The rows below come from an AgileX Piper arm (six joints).
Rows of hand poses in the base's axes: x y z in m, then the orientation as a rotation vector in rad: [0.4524, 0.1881, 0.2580, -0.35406, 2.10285, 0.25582]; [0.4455, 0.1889, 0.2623, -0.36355, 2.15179, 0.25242]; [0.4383, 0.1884, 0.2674, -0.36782, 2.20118, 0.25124]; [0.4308, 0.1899, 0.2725, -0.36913, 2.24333, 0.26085]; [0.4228, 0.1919, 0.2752, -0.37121, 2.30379, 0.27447]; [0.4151, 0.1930, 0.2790, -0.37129, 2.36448, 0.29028]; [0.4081, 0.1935, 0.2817, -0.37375, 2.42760, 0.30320]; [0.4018, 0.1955, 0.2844, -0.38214, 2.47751, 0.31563]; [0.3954, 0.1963, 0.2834, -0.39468, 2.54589, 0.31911]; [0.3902, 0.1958, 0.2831, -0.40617, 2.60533, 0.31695]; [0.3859, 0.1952, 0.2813, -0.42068, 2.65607, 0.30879]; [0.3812, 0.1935, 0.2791, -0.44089, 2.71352, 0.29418]
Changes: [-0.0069, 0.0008, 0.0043, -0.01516, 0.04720, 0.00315]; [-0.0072, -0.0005, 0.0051, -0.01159, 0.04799, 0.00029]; [-0.0075, 0.0015, 0.0051, -0.00165, 0.04292, 0.00241]; [-0.0080, 0.0020, 0.0027, -0.00272, 0.06153, 0.00362]; [-0.0077, 0.0011, 0.0038, -0.00081, 0.06213, 0.00296]; [-0.0070, 0.0005, 0.0027, -0.00420, 0.06397, 0.00390]; [-0.0063, 0.0020, 0.0027, -0.00362, 0.05116, 0.00834]; [-0.0064, 0.0008, -0.0010, -0.01458, 0.06738, 0.00889]; [-0.0052, -0.0005, -0.0003, -0.01620, 0.05757, 0.00705]; [-0.0043, -0.0006, -0.0018, -0.01882, 0.04812, 0.00816]; [-0.0047, -0.0017, -0.0022, -0.02522, 0.05378, 0.01092]
